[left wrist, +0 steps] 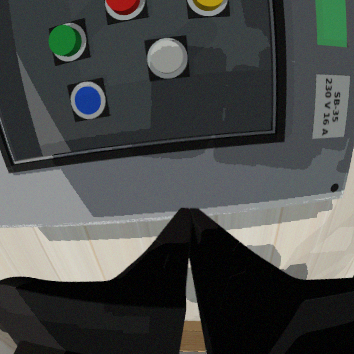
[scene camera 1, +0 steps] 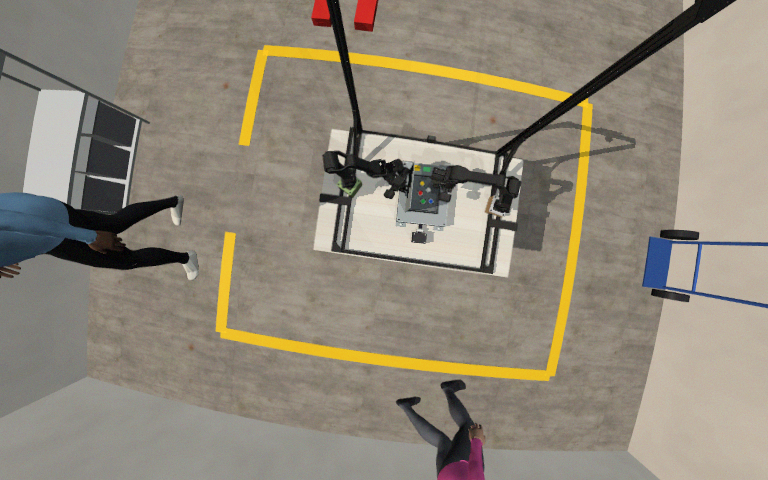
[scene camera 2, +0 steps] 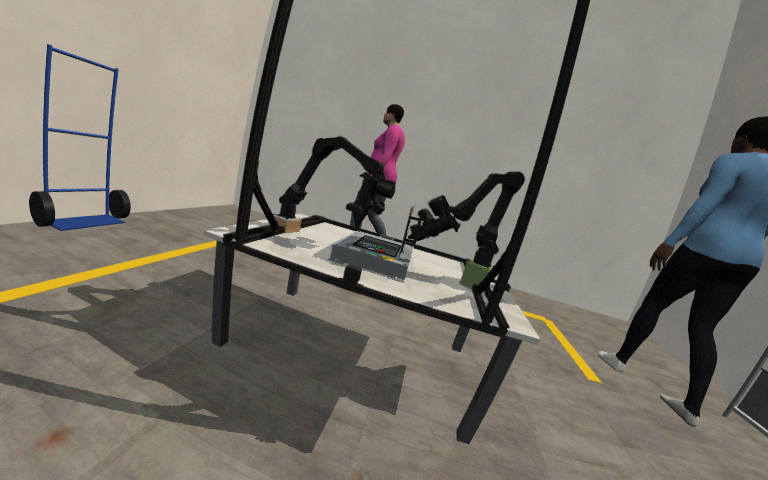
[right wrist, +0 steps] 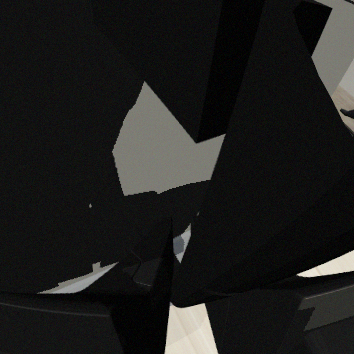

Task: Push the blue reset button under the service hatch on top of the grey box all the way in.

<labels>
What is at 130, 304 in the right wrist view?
The right gripper.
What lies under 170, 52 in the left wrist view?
A white button.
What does the left gripper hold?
Nothing.
</labels>
